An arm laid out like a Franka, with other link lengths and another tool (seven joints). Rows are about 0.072 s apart.
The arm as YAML. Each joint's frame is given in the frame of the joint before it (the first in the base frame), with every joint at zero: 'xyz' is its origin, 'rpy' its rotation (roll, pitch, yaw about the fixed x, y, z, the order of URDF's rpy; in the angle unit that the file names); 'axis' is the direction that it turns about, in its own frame. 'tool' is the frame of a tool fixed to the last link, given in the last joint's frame.
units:
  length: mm
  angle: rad
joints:
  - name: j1
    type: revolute
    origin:
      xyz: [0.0, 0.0, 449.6]
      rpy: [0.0, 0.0, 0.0]
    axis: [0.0, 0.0, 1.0]
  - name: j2
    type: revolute
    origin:
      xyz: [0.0, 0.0, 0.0]
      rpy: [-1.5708, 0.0, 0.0]
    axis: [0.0, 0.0, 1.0]
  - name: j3
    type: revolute
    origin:
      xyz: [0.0, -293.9, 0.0]
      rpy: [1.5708, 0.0, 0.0]
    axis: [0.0, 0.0, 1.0]
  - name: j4
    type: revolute
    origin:
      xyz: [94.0, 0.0, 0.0]
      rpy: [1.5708, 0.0, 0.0]
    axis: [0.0, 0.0, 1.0]
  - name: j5
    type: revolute
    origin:
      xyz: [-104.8, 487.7, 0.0]
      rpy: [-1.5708, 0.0, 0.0]
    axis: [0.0, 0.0, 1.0]
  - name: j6
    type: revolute
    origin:
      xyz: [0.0, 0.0, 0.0]
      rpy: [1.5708, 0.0, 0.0]
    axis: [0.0, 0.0, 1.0]
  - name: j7
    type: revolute
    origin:
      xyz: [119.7, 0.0, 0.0]
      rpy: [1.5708, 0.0, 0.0]
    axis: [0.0, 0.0, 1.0]
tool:
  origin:
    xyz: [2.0, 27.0, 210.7]
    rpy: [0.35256, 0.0, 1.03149]
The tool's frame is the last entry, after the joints.
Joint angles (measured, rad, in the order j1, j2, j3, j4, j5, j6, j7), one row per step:
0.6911, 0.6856, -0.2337, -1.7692, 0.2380, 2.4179, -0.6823
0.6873, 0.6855, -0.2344, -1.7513, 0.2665, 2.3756, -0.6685
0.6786, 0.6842, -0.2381, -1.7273, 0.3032, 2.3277, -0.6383
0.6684, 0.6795, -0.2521, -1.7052, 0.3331, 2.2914, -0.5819
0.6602, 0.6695, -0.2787, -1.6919, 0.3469, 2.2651, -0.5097
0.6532, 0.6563, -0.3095, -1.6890, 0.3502, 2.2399, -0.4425
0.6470, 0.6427, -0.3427, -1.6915, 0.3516, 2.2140, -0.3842
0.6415, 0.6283, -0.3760, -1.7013, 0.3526, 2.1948, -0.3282
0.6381, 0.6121, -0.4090, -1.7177, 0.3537, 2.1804, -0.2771
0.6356, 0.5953, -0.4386, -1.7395, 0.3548, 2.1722, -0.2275
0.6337, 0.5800, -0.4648, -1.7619, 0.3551, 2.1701, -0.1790
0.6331, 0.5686, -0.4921, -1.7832, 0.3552, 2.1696, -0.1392
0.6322, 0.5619, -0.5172, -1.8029, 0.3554, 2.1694, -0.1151
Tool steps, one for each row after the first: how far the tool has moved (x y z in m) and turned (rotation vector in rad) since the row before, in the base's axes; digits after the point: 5 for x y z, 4 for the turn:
-0.00057, 0.00048, 0.00348, 0.0125, 0.0307, -0.0361
0.00299, -0.00272, 0.00742, 0.0185, 0.0316, -0.0631
0.00919, -0.01088, 0.01216, 0.0124, 0.0159, -0.0929
0.01244, -0.02092, 0.01487, -0.0032, 0.0030, -0.1062
0.00961, -0.02621, 0.01293, -0.0134, 0.0049, -0.0979
0.00689, -0.02889, 0.01096, -0.0163, 0.0083, -0.0904
0.00421, -0.03010, 0.00875, -0.0167, 0.0073, -0.0897
0.00131, -0.02945, 0.00726, -0.0155, 0.0071, -0.0848
-0.00150, -0.02721, 0.00502, -0.0135, 0.0066, -0.0817
-0.00245, -0.02438, 0.00371, -0.0124, 0.0034, -0.0775
-0.00300, -0.02427, 0.00201, -0.0135, 0.0034, -0.0685
-0.00389, -0.02288, -0.00063, -0.0128, 0.0058, -0.0513

